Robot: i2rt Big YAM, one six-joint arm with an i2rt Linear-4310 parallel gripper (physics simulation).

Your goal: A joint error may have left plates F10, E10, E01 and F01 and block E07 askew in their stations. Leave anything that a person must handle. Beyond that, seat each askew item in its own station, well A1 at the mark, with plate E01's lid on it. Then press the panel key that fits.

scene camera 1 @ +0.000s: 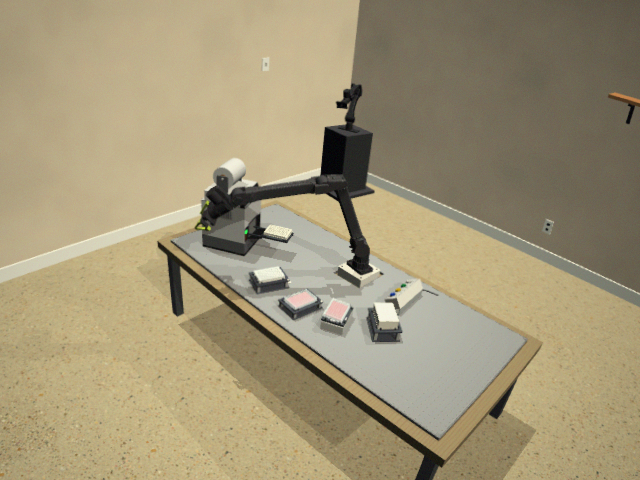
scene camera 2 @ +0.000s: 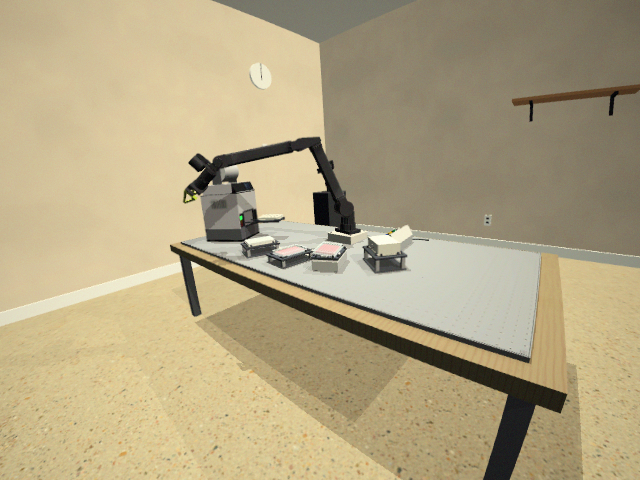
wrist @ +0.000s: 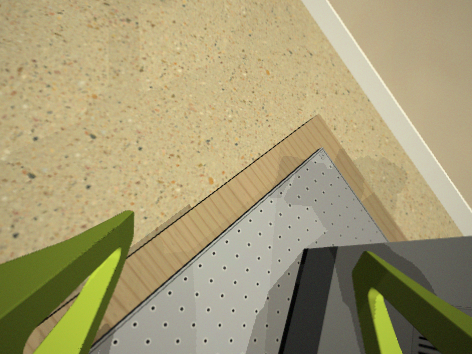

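Observation:
My gripper is open and empty, high beside the machine at the table's far left corner. A white plate sits on a dark raised station. Two pink-filled plates follow: one on a low dark station, one on a pale block station. A tall white block rests on a dark legged stand. Another pale plate is on the machine's extended tray. The key panel shows blue, yellow and green keys. Labels and small tilts are unreadable.
The grey machine carries a white roll on top and a green light. The wrist view shows the table's wooden edge. A second arm stands on a black pedestal behind the table.

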